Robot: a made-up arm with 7 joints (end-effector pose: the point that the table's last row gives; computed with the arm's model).
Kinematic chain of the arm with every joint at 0, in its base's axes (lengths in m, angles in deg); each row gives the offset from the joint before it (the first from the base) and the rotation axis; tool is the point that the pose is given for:
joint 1: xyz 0 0 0.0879 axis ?
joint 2: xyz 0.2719 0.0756 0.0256 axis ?
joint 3: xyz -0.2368 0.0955 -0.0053 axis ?
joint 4: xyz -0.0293 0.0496 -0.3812 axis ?
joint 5: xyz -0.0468 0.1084 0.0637 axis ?
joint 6: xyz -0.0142 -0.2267 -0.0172 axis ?
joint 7: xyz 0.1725 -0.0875 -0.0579 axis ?
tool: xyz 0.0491 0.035 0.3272
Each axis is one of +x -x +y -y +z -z.
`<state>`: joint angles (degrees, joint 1 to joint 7).
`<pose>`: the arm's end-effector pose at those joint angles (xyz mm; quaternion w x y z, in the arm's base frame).
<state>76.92 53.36 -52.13 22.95 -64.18 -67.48 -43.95</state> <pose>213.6 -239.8 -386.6 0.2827 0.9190 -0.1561 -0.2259</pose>
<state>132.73 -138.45 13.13 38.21 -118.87 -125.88 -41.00</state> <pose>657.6 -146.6 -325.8 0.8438 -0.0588 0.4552 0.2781</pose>
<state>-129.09 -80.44 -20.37 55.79 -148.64 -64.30 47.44</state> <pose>-217.9 -685.0 370.4 0.1550 0.4125 -0.6710 0.5964</pose>
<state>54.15 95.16 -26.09 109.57 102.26 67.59 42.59</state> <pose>990.0 -250.1 -387.0 0.8058 0.3079 0.4649 -0.1994</pose>
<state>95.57 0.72 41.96 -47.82 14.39 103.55 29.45</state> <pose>338.5 -420.5 -318.0 0.7467 -0.4773 0.3572 -0.2951</pose>
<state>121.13 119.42 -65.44 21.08 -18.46 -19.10 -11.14</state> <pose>300.1 -114.9 -53.7 0.1395 0.6154 0.7307 -0.2605</pose>
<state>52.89 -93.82 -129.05 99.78 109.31 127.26 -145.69</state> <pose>171.5 64.4 759.5 0.9276 0.3410 0.0833 -0.1276</pose>
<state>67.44 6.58 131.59 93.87 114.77 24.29 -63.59</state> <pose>-291.1 585.7 -225.2 0.0129 -0.9584 -0.2150 0.1872</pose>
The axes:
joint 1: -x
joint 2: -y
joint 3: +x
joint 4: +y
joint 5: +x
joint 6: +y
joint 7: -z

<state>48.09 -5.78 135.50 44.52 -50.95 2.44 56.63</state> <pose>487.9 286.3 86.9 0.9280 0.1820 0.2935 -0.1395</pose>
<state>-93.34 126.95 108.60 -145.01 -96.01 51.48 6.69</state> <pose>448.8 686.9 723.8 0.4300 -0.9023 -0.0228 -0.0229</pose>
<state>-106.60 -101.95 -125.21 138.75 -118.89 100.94 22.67</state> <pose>720.4 146.2 -432.7 0.3437 0.8305 0.3511 0.2624</pose>
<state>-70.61 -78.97 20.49 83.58 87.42 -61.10 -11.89</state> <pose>-71.0 -387.9 331.3 0.3835 0.1798 0.8899 -0.1692</pose>
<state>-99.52 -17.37 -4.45 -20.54 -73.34 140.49 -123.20</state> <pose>-86.1 -2.5 36.0 0.0144 0.8507 0.3581 0.3845</pose>
